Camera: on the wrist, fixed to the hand. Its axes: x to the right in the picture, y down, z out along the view.
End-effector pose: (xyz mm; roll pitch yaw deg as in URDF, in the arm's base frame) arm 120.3 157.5 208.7 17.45 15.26 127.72
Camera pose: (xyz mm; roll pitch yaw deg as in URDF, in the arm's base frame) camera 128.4 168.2 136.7 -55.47 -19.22 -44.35
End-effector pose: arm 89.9 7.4 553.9 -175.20 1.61 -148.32
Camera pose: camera 83.9 -28.8 617.3 139.40 4.04 25.26
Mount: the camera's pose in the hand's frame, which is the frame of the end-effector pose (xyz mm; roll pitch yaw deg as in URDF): 22.3 -32.9 -61.5 -35.98 -6.16 -174.06
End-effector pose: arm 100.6 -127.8 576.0 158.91 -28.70 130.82
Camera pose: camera 62.1 -164.1 626.7 163.22 36.53 -53.28
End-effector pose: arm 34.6 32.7 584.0 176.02 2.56 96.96
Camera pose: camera -5.2 52.9 642.0 148.25 4.01 -88.52
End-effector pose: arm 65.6 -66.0 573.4 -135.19 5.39 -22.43
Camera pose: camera 84.3 -95.4 637.8 100.32 -5.12 148.99
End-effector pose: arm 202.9 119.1 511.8 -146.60 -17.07 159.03
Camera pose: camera 204.3 125.4 584.7 108.22 18.77 -29.78
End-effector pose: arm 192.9 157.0 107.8 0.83 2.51 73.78
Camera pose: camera 229.1 166.8 44.9 -37.08 -8.57 -100.16
